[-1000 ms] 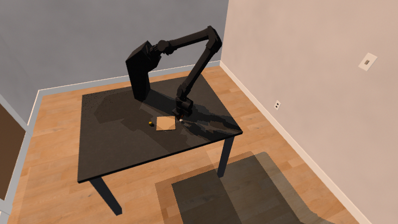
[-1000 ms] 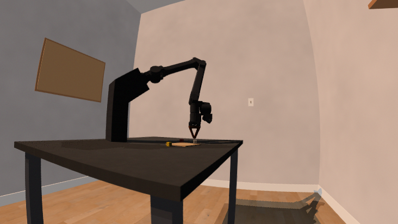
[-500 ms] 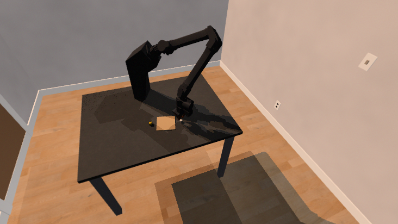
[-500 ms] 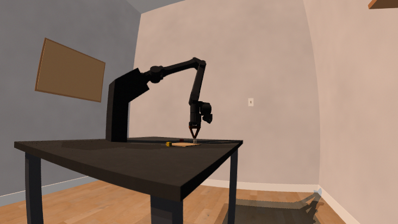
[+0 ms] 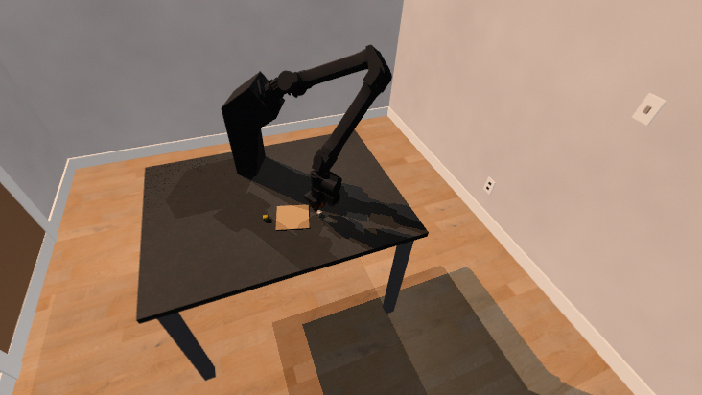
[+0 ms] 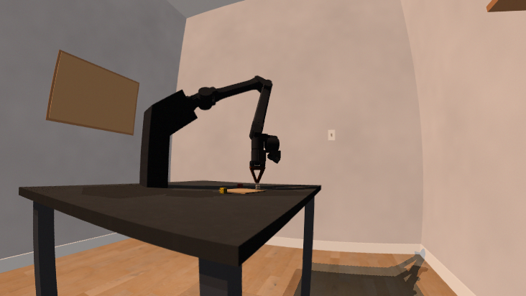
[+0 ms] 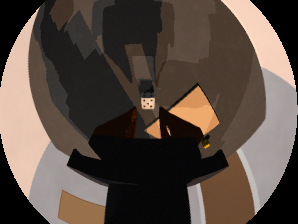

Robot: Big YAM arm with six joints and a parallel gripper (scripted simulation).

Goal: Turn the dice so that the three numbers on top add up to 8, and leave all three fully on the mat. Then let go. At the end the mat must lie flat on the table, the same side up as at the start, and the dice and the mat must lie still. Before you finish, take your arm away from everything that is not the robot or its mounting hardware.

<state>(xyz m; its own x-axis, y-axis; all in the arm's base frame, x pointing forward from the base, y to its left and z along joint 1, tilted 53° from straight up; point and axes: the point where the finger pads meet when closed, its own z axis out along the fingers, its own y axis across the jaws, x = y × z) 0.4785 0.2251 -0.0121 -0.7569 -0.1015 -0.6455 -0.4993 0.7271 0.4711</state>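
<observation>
Now: the white die 3 cm below my hand. The rest, counted from my hand: yellow die (2 cm behind, 23 cm to the right, 3 cm below); then tan mat (1 cm behind, 11 cm to the right, 4 cm below); then red die (9 cm behind, 3 cm below).
</observation>
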